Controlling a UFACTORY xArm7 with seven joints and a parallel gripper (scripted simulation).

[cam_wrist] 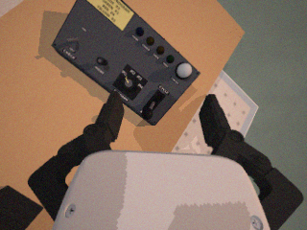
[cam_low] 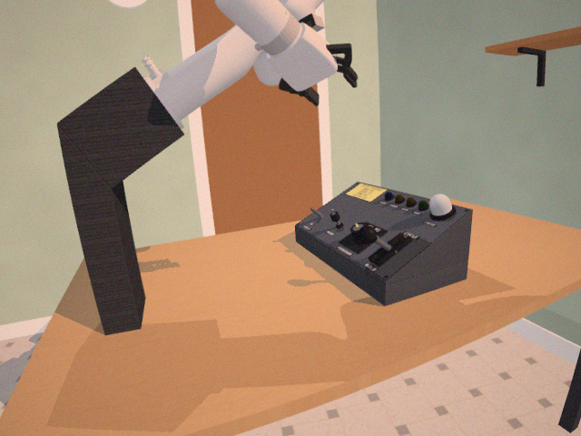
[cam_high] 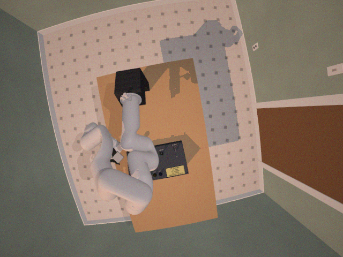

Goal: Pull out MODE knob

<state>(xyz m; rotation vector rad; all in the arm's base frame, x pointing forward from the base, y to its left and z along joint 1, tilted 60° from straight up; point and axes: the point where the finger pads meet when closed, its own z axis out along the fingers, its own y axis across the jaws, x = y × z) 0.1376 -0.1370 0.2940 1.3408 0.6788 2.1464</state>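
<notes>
My gripper is now 340 mm above the black mode knob, 180 mm short of it and 150 mm to the right of it. From my hand the other things lie so: black lever: 330 mm below, 70 mm ahead, 60 mm to the right; then dark grey console: 370 mm below, 190 mm ahead, 80 mm to the left; then program dial: 340 mm below, 140 mm ahead, 50 mm to the left.
</notes>
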